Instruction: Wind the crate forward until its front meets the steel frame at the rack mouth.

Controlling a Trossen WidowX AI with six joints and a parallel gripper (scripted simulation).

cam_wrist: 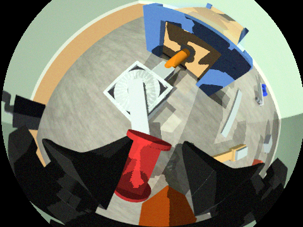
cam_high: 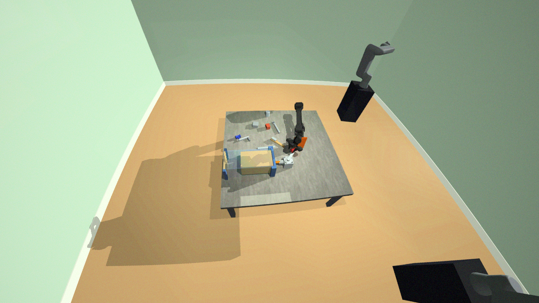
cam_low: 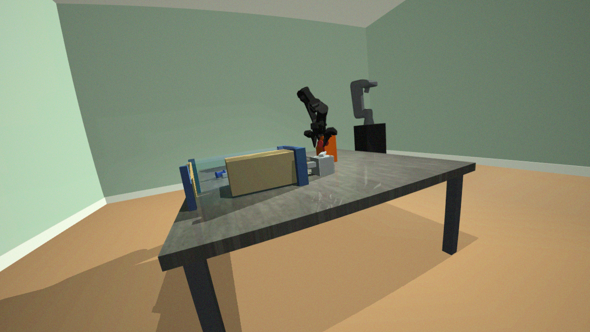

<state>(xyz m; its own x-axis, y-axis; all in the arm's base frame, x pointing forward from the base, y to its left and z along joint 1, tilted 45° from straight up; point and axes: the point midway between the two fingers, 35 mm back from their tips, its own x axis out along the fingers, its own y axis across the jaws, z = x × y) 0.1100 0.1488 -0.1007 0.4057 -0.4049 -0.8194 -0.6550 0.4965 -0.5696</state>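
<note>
Now: the red knob 30 mm behind my gripper tip. The rest, counted from my gripper tip: tan-handled tool 120 mm ahead, 210 mm to the right, 110 mm below; grey winch 10 mm ahead, 70 mm to the left, 100 mm below; grey bar 240 mm ahead, 130 mm to the right, 130 mm below.
</note>
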